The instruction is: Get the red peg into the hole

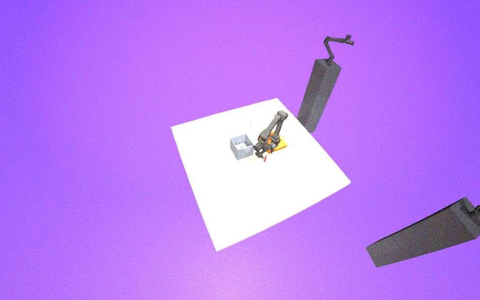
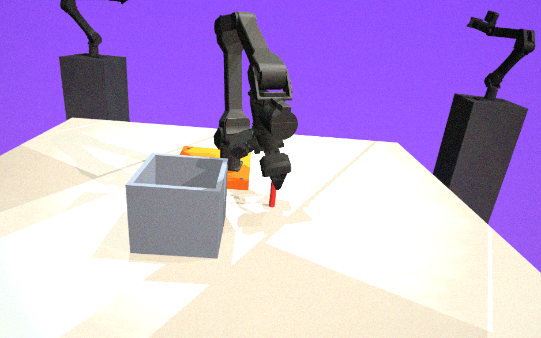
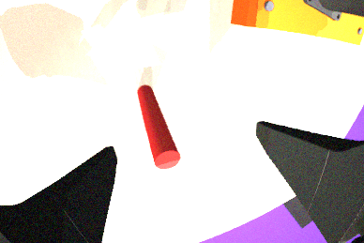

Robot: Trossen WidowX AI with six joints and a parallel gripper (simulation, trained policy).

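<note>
Now: gripper tip 20 mm short of the red peg and 30 mm above it. Round my gripper tip: plate (180 mm ahead, 170 mm to the right, 20 mm below).
</note>
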